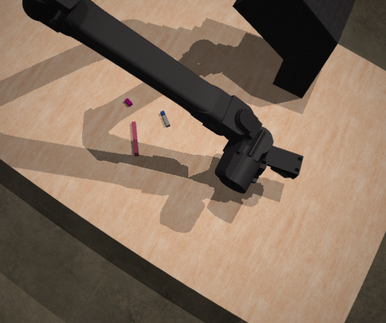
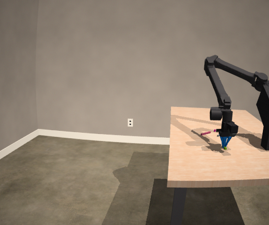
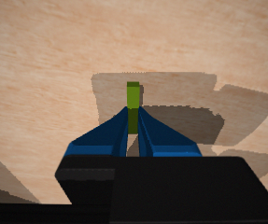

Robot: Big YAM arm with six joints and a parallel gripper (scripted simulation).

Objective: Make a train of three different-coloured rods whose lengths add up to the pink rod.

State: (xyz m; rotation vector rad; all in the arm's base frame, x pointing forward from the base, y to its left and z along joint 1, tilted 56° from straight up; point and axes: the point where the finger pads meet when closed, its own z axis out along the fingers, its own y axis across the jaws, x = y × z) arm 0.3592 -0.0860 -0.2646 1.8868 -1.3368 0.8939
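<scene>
The grey rod is 23 cm to the right of my hand and 1 cm below it. Round my hand: pink rod 9 cm ahead, 26 cm to the right, 1 cm below; then blue rod 1 cm behind, 24 cm to the right, 1 cm below; then lime rod 1 cm below.
</scene>
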